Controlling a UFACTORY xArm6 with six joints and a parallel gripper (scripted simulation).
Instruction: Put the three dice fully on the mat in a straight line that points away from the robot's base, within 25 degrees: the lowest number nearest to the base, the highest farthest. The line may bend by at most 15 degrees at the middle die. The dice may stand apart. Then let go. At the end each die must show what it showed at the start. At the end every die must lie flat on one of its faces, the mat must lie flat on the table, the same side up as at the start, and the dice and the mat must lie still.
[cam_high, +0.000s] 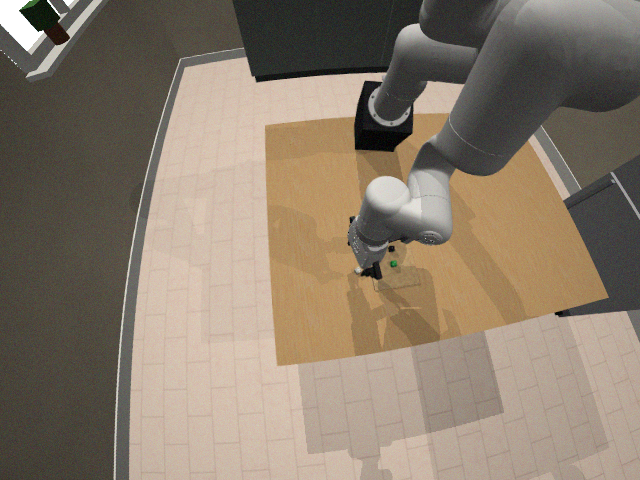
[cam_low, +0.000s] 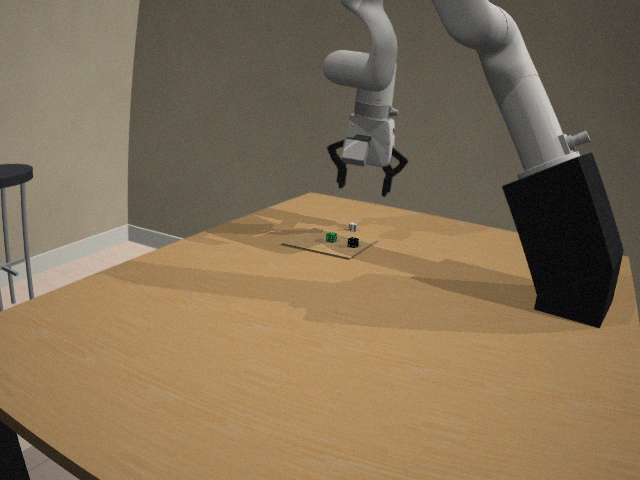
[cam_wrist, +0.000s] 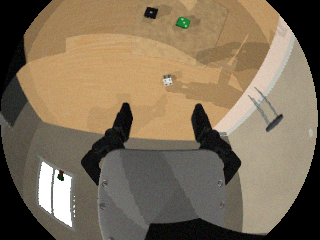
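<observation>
Now: the white die 9 cm below my hand and 2 cm ahead of it. Also, from my hand: thin tan mat: 11 cm to the left, 9 cm below, 1 cm ahead; then black die: 12 cm to the left, 8 cm below, 4 cm behind; then green die: 11 cm to the left, 8 cm below, 1 cm ahead.
</observation>
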